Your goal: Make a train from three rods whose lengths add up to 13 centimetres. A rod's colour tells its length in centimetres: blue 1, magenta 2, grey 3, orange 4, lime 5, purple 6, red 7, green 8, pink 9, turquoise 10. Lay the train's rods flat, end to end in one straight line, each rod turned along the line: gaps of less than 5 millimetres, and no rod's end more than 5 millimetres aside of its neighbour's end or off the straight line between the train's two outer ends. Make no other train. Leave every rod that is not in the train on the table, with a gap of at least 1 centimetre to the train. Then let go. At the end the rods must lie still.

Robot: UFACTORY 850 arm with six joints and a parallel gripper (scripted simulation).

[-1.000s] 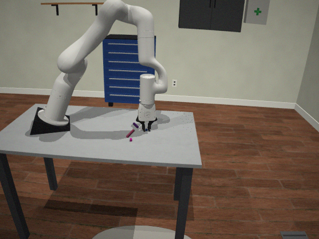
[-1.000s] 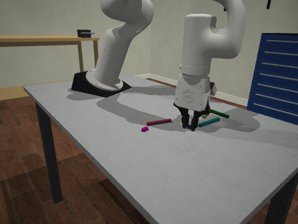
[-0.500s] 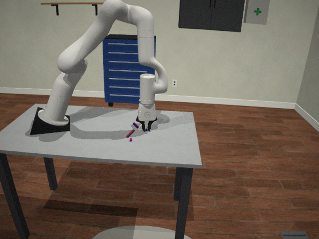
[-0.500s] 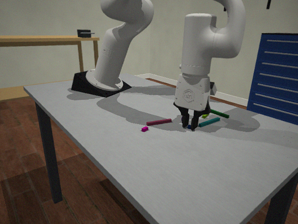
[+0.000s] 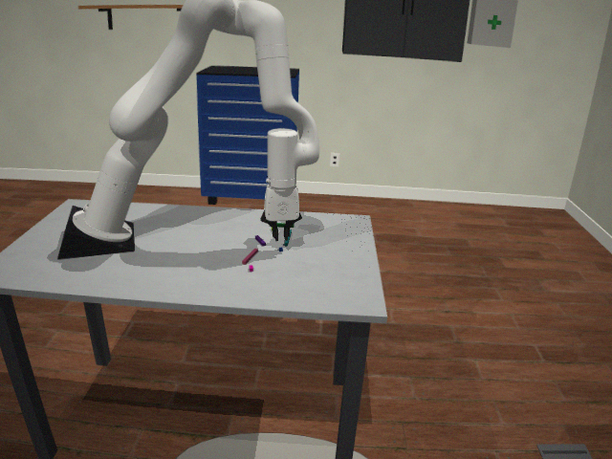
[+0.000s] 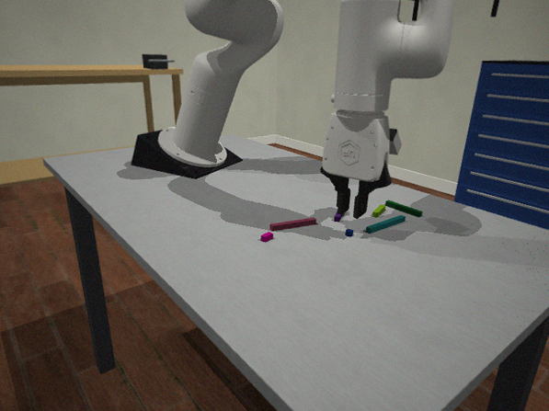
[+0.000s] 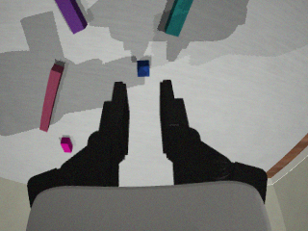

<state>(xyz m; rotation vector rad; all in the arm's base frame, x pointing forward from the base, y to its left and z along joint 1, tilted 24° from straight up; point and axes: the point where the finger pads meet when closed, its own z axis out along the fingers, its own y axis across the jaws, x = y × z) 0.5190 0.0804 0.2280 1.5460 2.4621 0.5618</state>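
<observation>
The blue rod is 60 mm below my hand. Also, from my hand: purple rod 80 mm behind, 40 mm to the left, 60 mm below; then pink rod 70 mm behind, 70 mm to the right, 60 mm below; then turquoise rod 90 mm to the left, 60 mm below.
</observation>
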